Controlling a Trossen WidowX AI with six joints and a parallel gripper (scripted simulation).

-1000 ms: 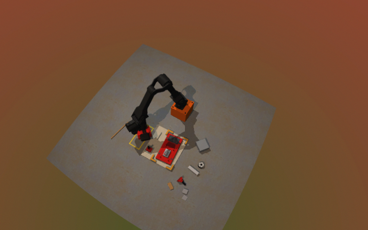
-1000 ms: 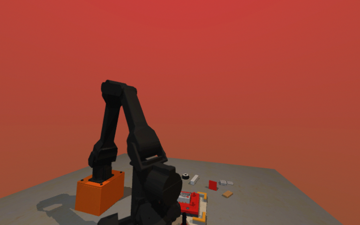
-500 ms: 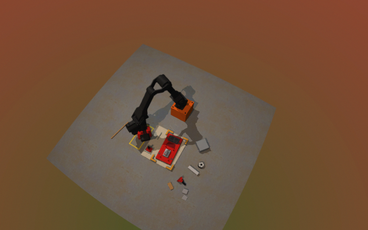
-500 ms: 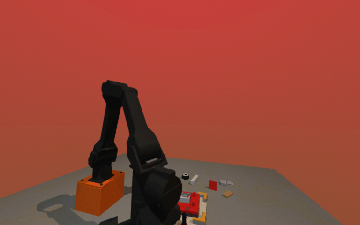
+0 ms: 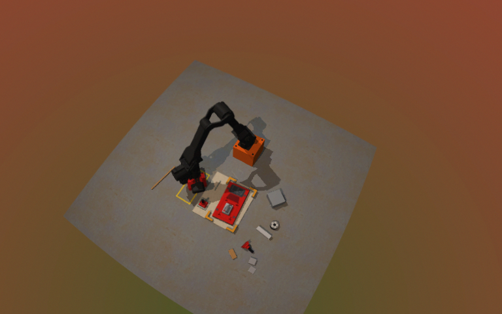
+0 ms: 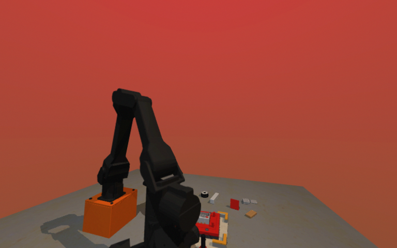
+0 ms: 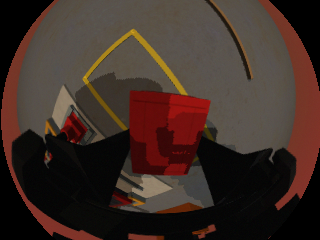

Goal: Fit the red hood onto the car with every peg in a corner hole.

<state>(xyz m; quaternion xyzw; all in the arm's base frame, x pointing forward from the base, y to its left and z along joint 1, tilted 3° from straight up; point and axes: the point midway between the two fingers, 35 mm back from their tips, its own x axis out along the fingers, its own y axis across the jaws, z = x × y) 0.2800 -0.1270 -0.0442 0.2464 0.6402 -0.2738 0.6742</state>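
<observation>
My gripper tip is now 50 mm short of the grey engine block, 220 mm to the right of it and 10 mm below it. Also, from my gripper tip: thin wooden stick 70 mm ahead, 160 mm to the right, 10 mm below; red hood 10 mm above; tan tile 220 mm ahead, 350 mm to the left, 10 mm below.
</observation>
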